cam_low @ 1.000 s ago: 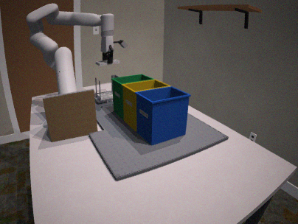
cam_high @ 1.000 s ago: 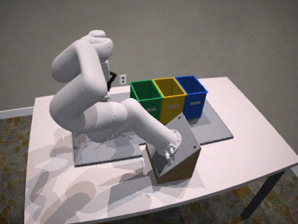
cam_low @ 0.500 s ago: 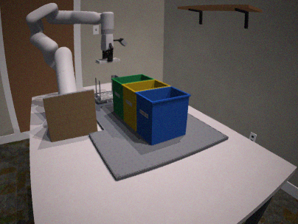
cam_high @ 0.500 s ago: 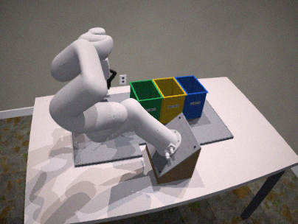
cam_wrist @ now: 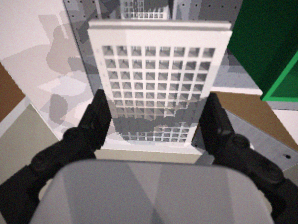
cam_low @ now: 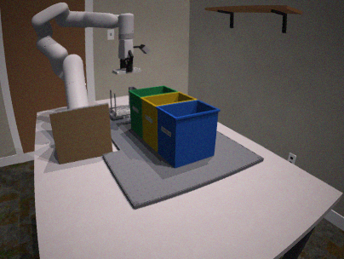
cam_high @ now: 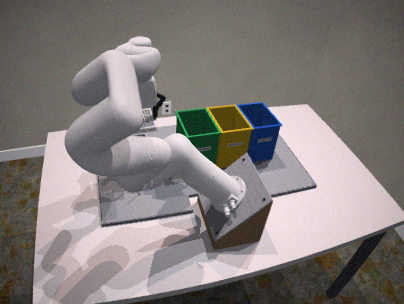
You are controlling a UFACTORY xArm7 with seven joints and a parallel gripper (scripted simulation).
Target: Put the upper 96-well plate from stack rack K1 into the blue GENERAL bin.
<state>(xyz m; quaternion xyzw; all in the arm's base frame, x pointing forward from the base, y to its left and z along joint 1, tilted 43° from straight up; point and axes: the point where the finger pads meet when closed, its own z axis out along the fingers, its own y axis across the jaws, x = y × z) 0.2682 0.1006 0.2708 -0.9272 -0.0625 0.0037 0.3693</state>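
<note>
Now: hand 47 cm to the left of the blue bin, 17 cm above it and 10 cm short of it. Also, from my hand: white 96-well plate (1 cm below); yellow bin (34 cm to the right, 17 cm below, 8 cm ahead); green bin (21 cm to the right, 17 cm below, 7 cm ahead).
</note>
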